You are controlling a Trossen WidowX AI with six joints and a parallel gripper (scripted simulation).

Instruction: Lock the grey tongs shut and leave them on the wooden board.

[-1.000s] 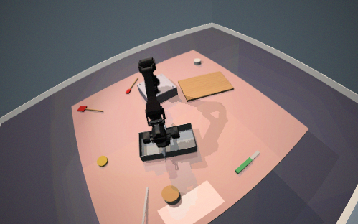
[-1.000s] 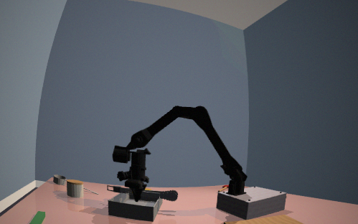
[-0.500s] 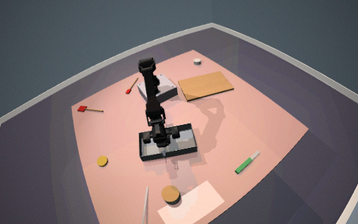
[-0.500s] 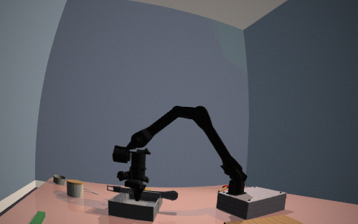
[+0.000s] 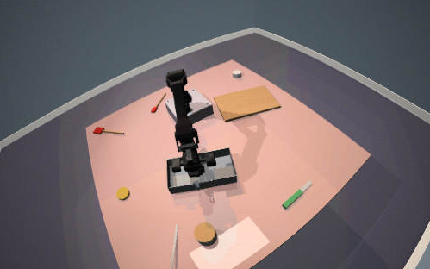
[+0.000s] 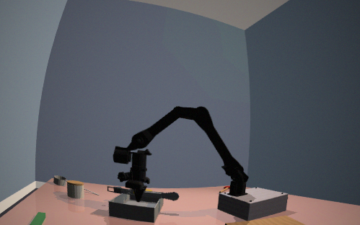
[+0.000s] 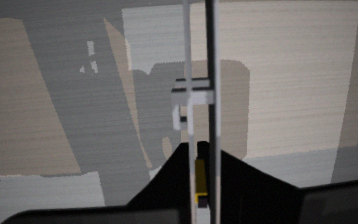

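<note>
Right now my gripper tip is 20 mm to the right of the roasting tin. The rest, counted from my gripper tip: cork-lidded jar 250 mm ahead, 160 mm to the right; then yellow disc 170 mm behind, 340 mm to the right, 20 mm below; then wooden board 200 mm behind, 540 mm to the left, 20 mm below.
</note>
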